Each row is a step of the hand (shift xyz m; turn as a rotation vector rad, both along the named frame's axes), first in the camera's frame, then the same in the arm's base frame.
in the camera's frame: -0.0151 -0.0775 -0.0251 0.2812 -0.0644 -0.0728
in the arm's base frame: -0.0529 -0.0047 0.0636 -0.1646 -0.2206 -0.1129
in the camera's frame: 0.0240 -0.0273 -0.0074 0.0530 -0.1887 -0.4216
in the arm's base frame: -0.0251 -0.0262 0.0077 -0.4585 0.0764 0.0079
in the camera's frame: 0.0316 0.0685 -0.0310 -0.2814 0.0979 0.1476
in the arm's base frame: -0.0032 0.0130 -0.0804 0.2436 0.1995 0.1068
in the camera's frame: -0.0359 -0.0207 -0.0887 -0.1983 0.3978 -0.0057
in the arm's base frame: -0.0755 0.0614 0.0105 0.2292 0.3096 -0.2219
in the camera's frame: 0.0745 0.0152 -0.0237 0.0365 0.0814 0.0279
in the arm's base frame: -0.0326 -0.0447 -0.0573 0.0515 -0.0126 -0.0770
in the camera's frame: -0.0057 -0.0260 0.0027 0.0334 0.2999 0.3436
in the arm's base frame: -0.0081 -0.0060 0.0248 0.4207 -0.0715 -0.1643
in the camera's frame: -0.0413 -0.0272 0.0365 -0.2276 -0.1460 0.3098
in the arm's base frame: 0.0293 0.0075 0.0535 0.2556 -0.0059 0.3221
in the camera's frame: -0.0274 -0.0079 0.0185 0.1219 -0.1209 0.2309
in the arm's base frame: 0.0192 0.0112 0.0257 0.1090 -0.2469 0.0997
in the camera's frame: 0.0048 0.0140 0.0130 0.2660 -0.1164 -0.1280
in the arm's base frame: 0.0162 -0.0046 -0.0102 -0.2314 -0.2025 -0.0784
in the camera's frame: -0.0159 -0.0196 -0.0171 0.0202 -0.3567 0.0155
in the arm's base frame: -0.0194 0.0135 0.0193 -0.1556 -0.1535 0.2830
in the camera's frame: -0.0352 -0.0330 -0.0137 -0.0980 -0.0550 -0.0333
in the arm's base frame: -0.0176 0.0228 0.0410 -0.0280 0.0749 0.0857
